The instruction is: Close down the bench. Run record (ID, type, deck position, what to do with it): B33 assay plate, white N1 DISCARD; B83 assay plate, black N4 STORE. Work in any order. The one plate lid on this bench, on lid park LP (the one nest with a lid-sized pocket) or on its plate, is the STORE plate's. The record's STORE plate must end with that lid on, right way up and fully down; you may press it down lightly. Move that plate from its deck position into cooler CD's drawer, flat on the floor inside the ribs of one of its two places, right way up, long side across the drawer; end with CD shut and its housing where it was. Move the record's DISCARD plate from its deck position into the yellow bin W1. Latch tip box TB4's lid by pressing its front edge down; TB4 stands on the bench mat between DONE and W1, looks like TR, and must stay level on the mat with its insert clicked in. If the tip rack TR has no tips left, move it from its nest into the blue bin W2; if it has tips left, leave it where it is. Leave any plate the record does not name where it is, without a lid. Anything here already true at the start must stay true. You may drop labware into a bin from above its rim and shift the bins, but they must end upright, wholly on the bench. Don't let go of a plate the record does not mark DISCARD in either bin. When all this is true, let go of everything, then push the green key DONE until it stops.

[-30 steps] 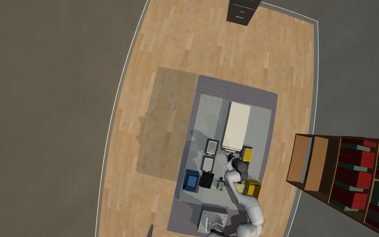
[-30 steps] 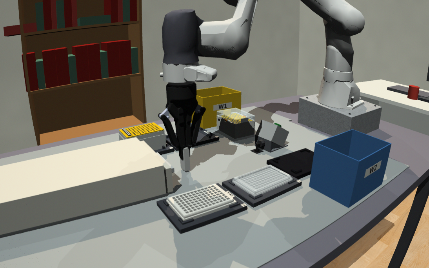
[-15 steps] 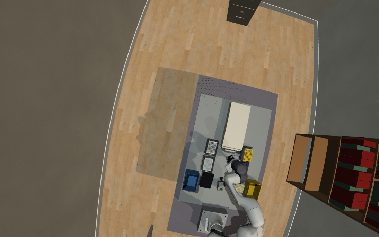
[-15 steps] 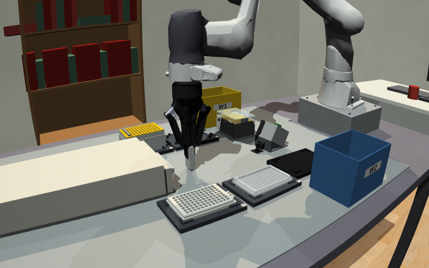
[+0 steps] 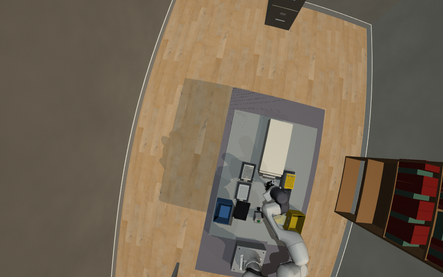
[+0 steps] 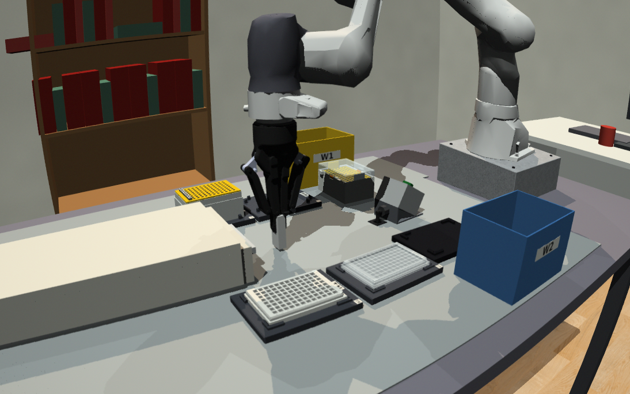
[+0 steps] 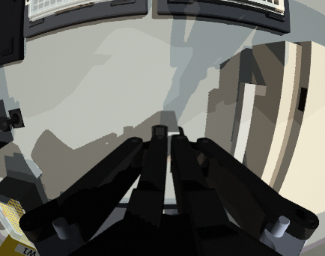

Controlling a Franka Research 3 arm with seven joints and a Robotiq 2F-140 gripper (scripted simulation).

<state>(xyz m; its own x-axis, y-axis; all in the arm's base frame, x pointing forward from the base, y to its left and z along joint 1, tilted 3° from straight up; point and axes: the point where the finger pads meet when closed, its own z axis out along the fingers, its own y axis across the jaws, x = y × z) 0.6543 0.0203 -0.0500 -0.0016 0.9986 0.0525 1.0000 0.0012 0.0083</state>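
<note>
Right now my hand is 180 mm to the right of the white plate, 70 mm short of it and 20 mm above it. Also, from my hand: black plate: 190 mm ahead, 20 mm below; then nest N1: 180 mm to the left, 70 mm ahead, 30 mm below; then clear plate lid: 190 mm ahead, 10 mm below.
</note>
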